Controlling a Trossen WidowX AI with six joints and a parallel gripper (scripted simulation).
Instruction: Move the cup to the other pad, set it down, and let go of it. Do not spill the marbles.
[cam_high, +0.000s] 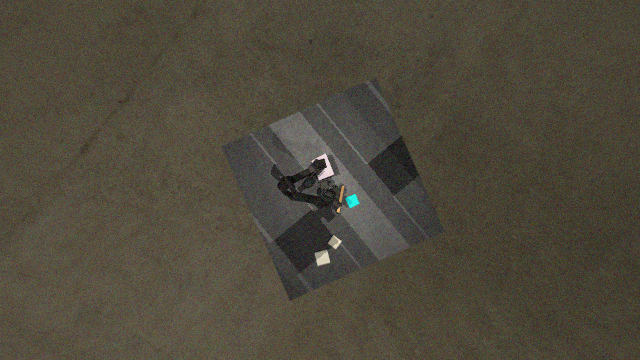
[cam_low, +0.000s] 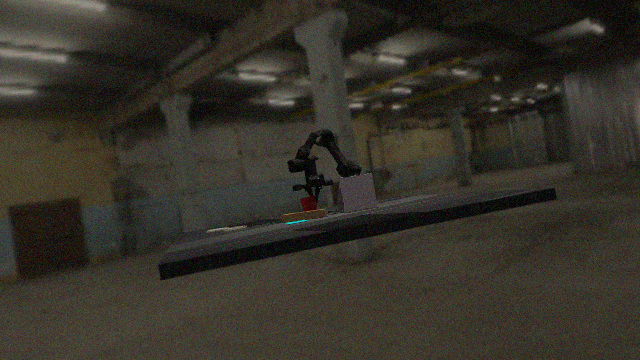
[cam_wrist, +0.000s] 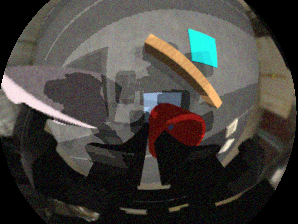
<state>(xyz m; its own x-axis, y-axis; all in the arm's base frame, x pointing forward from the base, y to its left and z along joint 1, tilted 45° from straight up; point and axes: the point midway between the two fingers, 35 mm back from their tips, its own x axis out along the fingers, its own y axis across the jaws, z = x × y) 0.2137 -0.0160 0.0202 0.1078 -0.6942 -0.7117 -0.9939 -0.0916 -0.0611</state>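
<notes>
The cyan pad is 12 cm ahead of my gripper tip, 18 cm to the left of it and 7 cm below it. Also, from my gripper tip: red cup 3 cm ahead; then wooden bar 7 cm ahead, 9 cm to the left, 5 cm below.
</notes>
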